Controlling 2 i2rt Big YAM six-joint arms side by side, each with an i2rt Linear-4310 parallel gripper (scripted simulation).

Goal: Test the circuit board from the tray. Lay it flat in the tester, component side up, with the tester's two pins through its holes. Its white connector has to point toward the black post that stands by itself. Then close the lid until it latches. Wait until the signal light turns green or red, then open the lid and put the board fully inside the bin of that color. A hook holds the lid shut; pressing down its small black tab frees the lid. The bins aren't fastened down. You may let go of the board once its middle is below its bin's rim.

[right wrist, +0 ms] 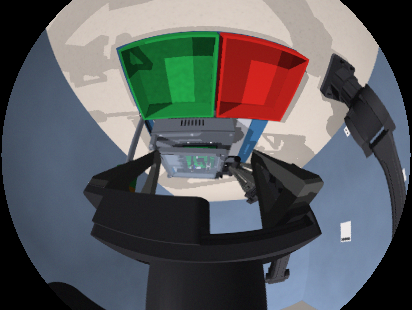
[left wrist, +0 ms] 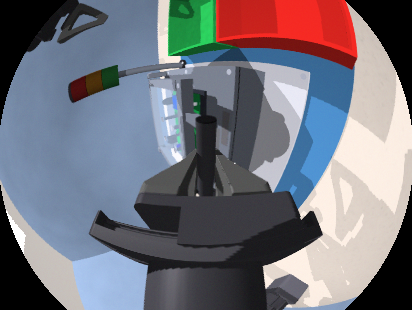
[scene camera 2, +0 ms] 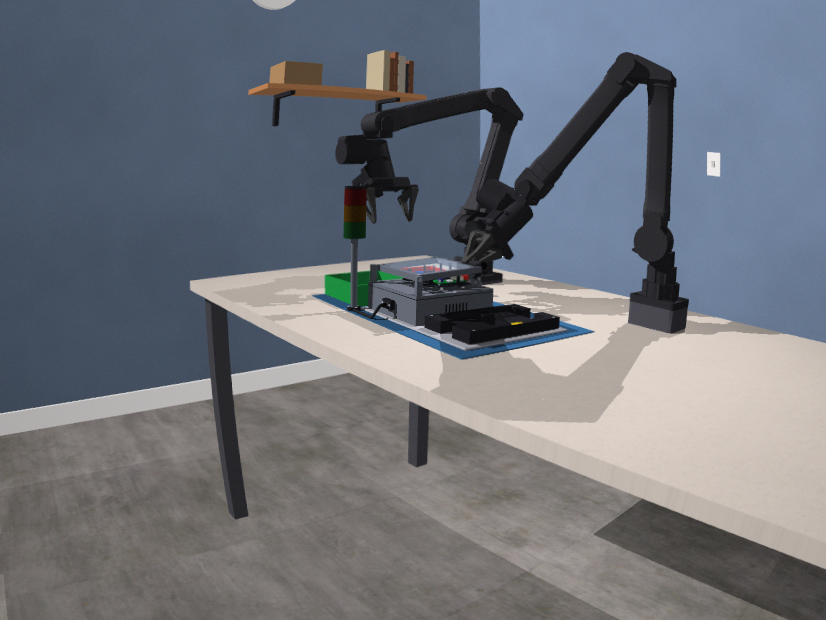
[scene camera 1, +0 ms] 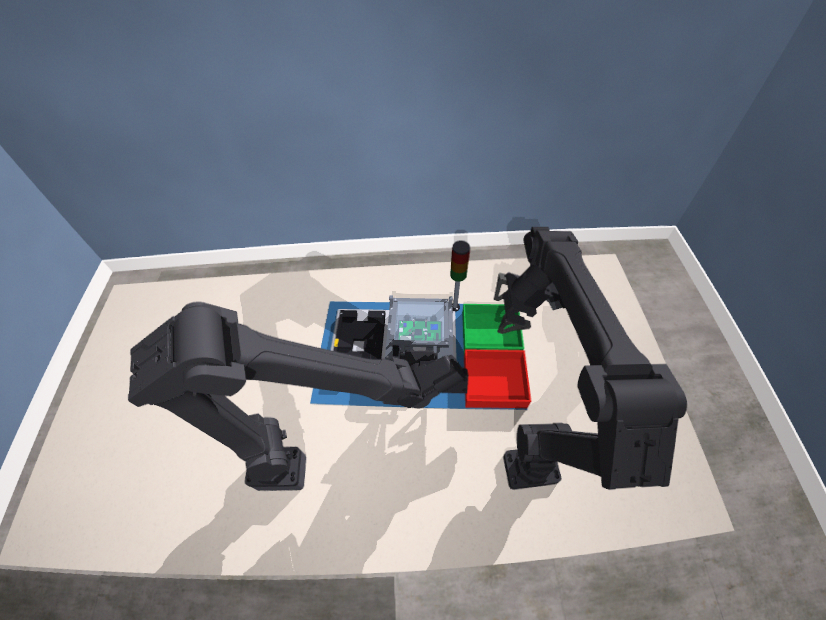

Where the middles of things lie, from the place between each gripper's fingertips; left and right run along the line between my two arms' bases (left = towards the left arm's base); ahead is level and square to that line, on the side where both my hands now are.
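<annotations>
Positions relative to my left hand: clear lid (scene camera 1: 416, 322), 90 mm ahead; green bin (scene camera 1: 482, 321), 200 mm to the right, 120 mm ahead, 80 mm below; red bin (scene camera 1: 495, 376), 190 mm to the right, 30 mm behind, 80 mm below.
My right hand (scene camera 2: 392, 222) is 1 cm to the left of the green bin, 5 cm short of it and 16 cm above it. Measured from my right hand, the clear lid is 19 cm to the left, 2 cm ahead and 9 cm below; the red bin is 10 cm behind and 16 cm below.
</annotations>
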